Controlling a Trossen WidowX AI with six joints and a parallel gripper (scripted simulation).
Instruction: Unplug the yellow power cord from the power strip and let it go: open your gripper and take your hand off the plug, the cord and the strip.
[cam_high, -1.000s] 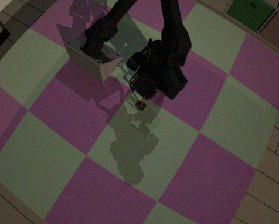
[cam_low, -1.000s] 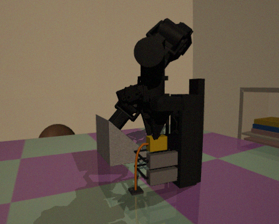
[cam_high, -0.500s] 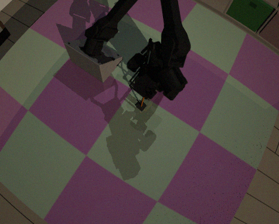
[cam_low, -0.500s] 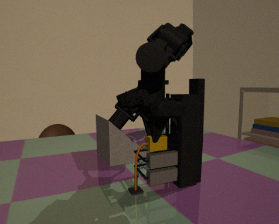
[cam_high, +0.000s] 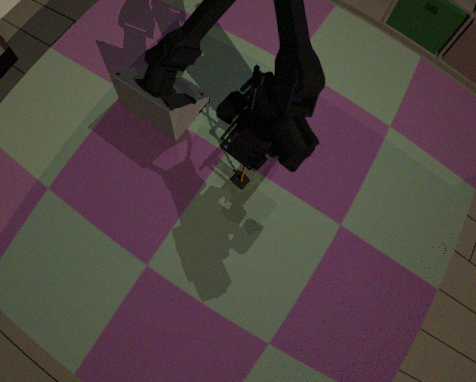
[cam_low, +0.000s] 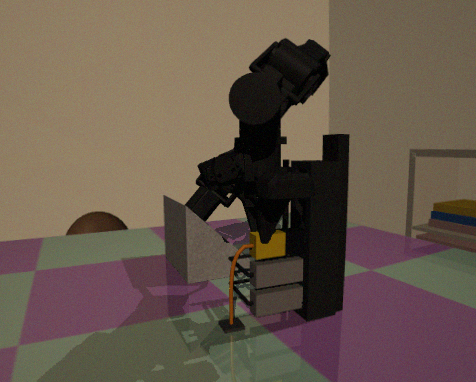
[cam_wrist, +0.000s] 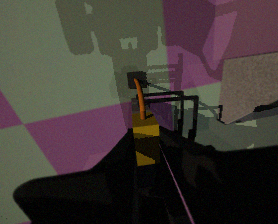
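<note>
Now: the yellow plug 30 mm to the left of my gripper tip. The rest, counted from my gripper tip: dark block (40 mm to the right, 120 mm below).
</note>
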